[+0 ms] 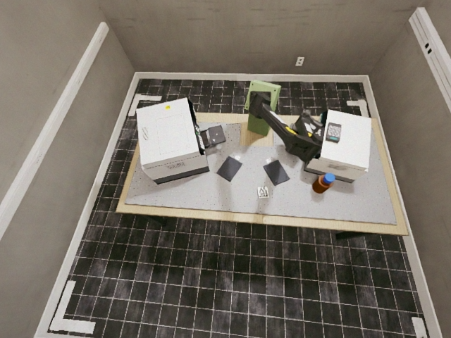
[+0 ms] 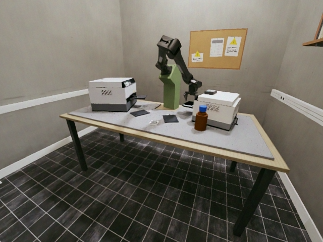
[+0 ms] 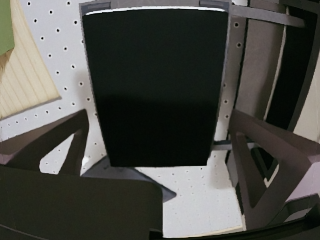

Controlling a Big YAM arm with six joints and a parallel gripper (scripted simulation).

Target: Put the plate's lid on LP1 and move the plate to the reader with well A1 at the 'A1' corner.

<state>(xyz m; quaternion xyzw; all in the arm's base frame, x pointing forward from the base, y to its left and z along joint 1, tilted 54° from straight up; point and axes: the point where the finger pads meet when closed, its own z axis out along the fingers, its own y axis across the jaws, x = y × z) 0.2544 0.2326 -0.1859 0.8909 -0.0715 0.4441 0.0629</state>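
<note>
The dark flat lid is 2 cm below my hand. Also, from my hand: brown capped bottle: 32 cm ahead, 14 cm to the left, 1 cm below; then white well plate: 3 cm below.
</note>
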